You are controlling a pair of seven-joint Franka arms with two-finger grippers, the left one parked.
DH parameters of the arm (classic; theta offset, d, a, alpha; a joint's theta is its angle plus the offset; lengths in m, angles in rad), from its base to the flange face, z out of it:
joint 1: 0 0.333 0 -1.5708
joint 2: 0 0 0 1.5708
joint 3: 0 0.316 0.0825 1.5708
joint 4: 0 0 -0.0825 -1.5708
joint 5: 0 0.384 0 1.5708
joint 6: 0 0 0.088 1.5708
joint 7: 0 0.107 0 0
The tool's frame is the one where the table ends.
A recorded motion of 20 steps. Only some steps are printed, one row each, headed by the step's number.
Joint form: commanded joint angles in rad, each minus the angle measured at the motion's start. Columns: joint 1, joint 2, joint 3, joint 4, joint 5, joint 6, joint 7.
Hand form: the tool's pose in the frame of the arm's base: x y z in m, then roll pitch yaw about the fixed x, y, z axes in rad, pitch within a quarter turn. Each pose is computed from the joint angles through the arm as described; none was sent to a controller.
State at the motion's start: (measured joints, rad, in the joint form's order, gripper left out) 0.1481 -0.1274 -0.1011 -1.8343 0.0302 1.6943 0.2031
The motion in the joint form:
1: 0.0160 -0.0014 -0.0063 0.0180 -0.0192 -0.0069 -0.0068
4: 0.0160 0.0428 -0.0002 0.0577 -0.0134 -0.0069 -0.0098
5: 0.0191 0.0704 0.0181 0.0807 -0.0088 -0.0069 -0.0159
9: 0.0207 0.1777 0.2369 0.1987 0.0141 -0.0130 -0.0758
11: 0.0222 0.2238 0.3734 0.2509 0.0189 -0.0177 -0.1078
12: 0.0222 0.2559 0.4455 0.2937 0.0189 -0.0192 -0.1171
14: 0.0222 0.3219 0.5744 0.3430 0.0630 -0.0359 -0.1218
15: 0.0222 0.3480 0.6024 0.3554 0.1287 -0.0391 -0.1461
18: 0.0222 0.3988 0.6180 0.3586 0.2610 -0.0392 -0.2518
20: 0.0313 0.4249 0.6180 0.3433 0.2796 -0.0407 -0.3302
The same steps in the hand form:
1: 0.5197 0.0275 0.5868 -3.1175 0.0057 -0.1399
4: 0.5332 0.0332 0.5827 -3.1178 0.0098 -0.1320
5: 0.5407 0.0466 0.5790 -3.1178 0.0141 -0.1053
9: 0.5493 0.1754 0.5753 -3.0917 0.0107 0.1724
11: 0.5341 0.2507 0.5748 -3.0672 0.0070 0.3412
12: 0.5254 0.2886 0.5783 -3.0486 -0.0052 0.4208
14: 0.5003 0.3549 0.5688 -2.9618 0.0221 0.5484
15: 0.4934 0.3731 0.5631 -2.8797 0.0350 0.5950
18: 0.4917 0.3916 0.5421 -2.7173 0.0441 0.6999
20: 0.4903 0.3982 0.5212 -2.6805 0.0483 0.7813

